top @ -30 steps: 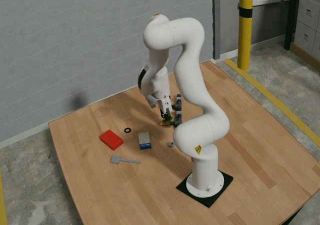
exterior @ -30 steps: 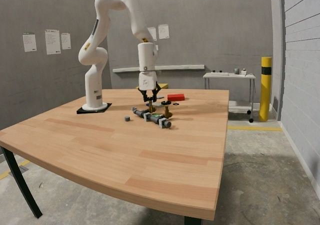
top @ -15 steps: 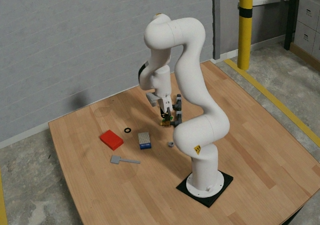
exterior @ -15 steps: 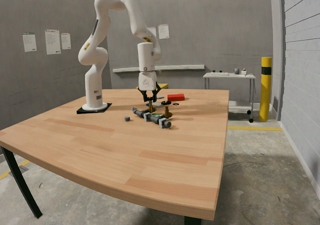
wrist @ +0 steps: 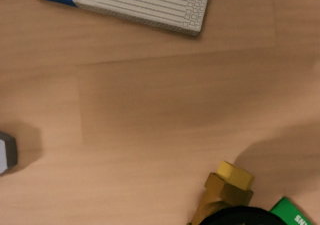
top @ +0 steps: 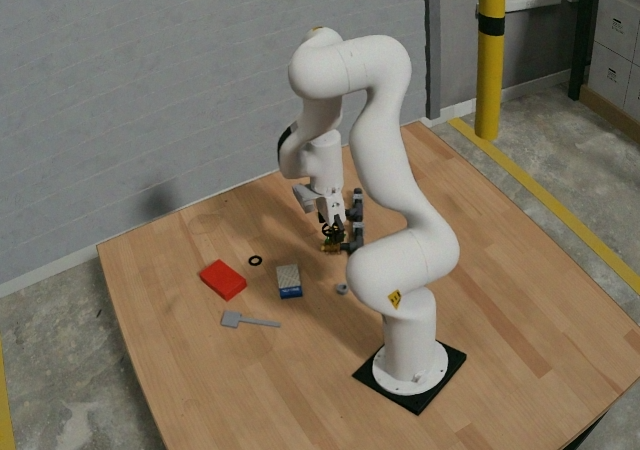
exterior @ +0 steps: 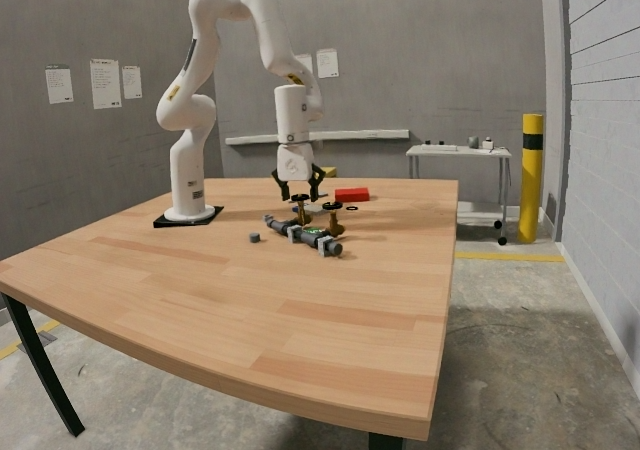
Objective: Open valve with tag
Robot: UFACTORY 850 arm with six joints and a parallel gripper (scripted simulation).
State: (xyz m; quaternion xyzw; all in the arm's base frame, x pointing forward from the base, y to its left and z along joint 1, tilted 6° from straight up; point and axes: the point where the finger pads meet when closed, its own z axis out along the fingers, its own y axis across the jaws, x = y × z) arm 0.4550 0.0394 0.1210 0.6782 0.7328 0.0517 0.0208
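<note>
Now: hand 90 mm above the green tag, 50 mm short of it and 30 mm to the left of it. Round my hand: red block 330 mm to the left, 80 mm below; then grey paddle-shaped tool 300 mm to the left, 160 mm behind, 90 mm below; then blue-and-grey box 150 mm to the left, 80 mm below, 70 mm behind.
</note>
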